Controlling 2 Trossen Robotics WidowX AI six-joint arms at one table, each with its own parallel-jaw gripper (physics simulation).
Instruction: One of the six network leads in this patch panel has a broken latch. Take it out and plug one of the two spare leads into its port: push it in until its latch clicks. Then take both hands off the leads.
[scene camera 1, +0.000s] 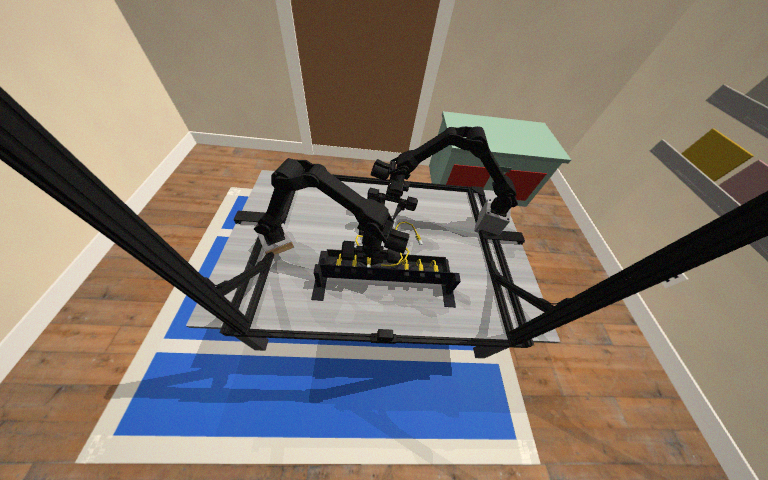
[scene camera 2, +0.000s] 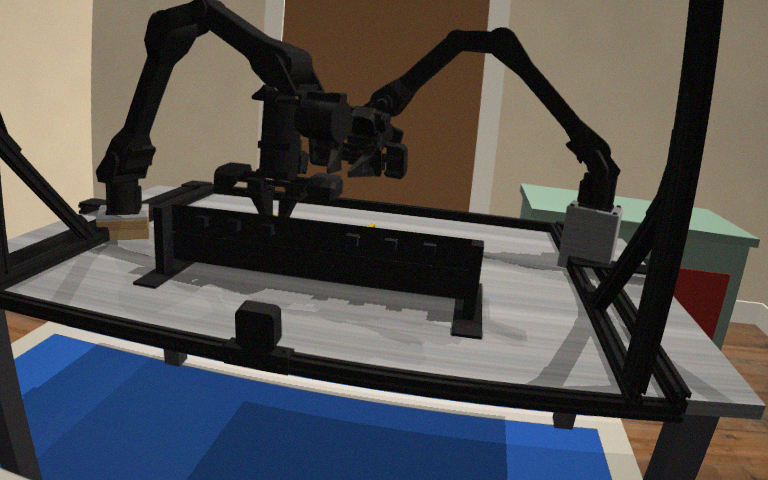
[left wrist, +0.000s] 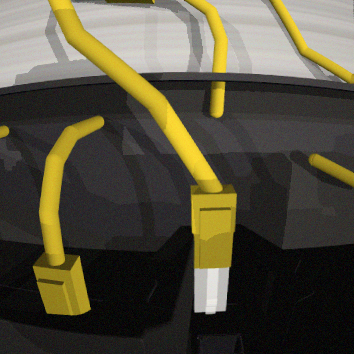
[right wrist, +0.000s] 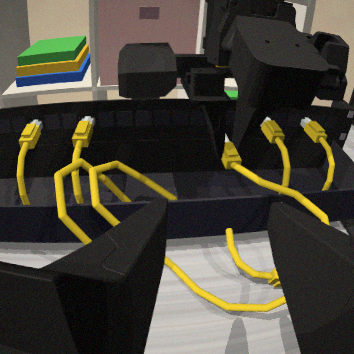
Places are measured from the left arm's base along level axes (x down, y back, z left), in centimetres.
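Pixels of known places: left gripper, fingertip midpoint: (scene camera 1: 368, 264) (left wrist: 209, 236) (right wrist: 226, 155); right gripper, fingertip midpoint: (scene camera 2: 338, 172) (right wrist: 219, 212); left arm's base, origin of the base link: (scene camera 1: 274, 236) (scene camera 2: 123, 210); right arm's base, origin of the base link: (scene camera 1: 498, 209) (scene camera 2: 596, 206).
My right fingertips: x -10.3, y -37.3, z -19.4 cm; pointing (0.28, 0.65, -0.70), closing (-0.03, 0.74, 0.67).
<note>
Ahead of a thing's pixels: the offset from my right fingertips to its top centre. "*": to the spot under its first point.
The black patch panel @(* dx +9.1, dy -9.5, dz -28.5 cm) (scene camera 1: 449, 281) (scene camera 2: 411, 267) stands across the middle of the table with yellow leads plugged into it. My left gripper (scene camera 1: 372, 259) (scene camera 2: 273, 210) (right wrist: 226, 155) is shut on a spare lead's yellow plug @(* dx +6.7, dy +12.2, dz -8.4 cm) (left wrist: 213, 228) (right wrist: 230, 156). It holds the plug upright at the panel, with the white tip @(* dx +6.8, dy +13.5, dz -10.6 cm) (left wrist: 211, 291) showing just above a port. A neighbouring plug @(* dx +5.3, dy +16.8, dz -7.3 cm) (left wrist: 61, 288) sits in the panel beside it. My right gripper (scene camera 1: 395, 211) (right wrist: 219, 212) is open and empty, hovering behind the panel. Another loose lead (scene camera 1: 417, 236) (right wrist: 246, 267) lies on the table below it.
Black frame rails (scene camera 1: 382, 335) edge the table, with a small block (scene camera 2: 258, 324) on the front rail. A green cabinet (scene camera 1: 506, 143) stands at the back right. A stack of coloured boards (right wrist: 53, 60) lies on a shelf beyond the panel.
</note>
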